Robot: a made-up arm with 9 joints.
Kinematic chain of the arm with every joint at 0, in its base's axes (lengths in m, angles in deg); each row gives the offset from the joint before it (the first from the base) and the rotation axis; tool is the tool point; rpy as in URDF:
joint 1: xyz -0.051 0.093 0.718 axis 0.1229 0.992 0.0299
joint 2: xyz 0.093 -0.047 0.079 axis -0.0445 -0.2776 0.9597
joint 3: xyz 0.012 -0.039 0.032 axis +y
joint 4: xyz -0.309 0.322 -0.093 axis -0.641 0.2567 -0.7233
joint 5: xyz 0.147 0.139 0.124 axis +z
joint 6: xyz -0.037 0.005 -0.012 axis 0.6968 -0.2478 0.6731
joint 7: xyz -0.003 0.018 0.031 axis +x
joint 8: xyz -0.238 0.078 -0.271 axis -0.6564 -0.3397 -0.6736
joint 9: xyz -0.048 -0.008 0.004 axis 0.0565 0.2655 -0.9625
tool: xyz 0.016 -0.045 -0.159 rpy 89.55 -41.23 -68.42
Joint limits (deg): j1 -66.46..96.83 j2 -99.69..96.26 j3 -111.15..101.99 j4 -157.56..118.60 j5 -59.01..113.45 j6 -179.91..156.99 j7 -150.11..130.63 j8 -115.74..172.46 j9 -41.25..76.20
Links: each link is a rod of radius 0.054 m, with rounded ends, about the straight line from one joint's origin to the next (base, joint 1, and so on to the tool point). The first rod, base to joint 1, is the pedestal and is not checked.
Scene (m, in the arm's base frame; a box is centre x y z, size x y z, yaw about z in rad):
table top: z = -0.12
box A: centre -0.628 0.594 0.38 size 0.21 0.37 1 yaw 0.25
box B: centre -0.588 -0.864 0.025 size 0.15 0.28 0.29 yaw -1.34
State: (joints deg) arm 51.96 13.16 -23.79 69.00 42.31 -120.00 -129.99 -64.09 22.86
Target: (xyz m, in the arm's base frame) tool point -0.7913 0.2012 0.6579
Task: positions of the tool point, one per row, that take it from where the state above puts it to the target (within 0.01 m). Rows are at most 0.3 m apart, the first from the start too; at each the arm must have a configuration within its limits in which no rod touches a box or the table.
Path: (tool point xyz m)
1: -0.1881 0.8105 0.8600
2: -0.1649 0.7182 1.0506
3: -0.0561 0.6034 1.1824
4: 0.1031 0.4921 1.2226
5: 0.2637 0.4073 1.1642
6: 0.1000 0.3577 1.3026
7: -0.1241 0.3116 1.3634
8: -0.3705 0.2718 1.3235
9: -0.5927 0.2395 1.1784
10: -0.7449 0.2154 0.9443
11: -0.7913 0.2013 0.6579

